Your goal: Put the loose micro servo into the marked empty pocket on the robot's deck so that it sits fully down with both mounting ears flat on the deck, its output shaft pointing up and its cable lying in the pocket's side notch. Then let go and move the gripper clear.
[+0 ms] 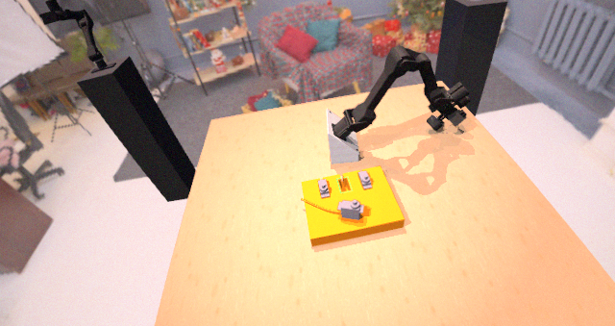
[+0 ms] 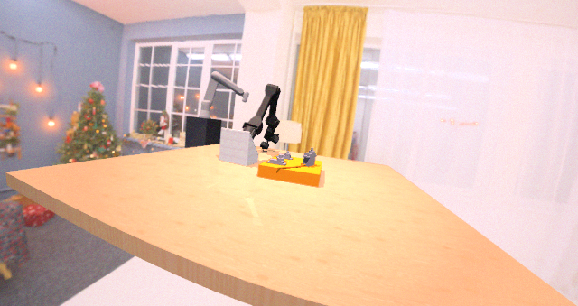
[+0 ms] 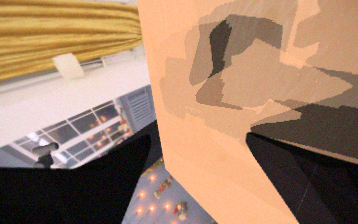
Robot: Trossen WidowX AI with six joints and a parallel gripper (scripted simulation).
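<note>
The orange deck lies 540 mm to the right of my gripper tip, 400 mm ahead of it and 10 mm below it.
</note>
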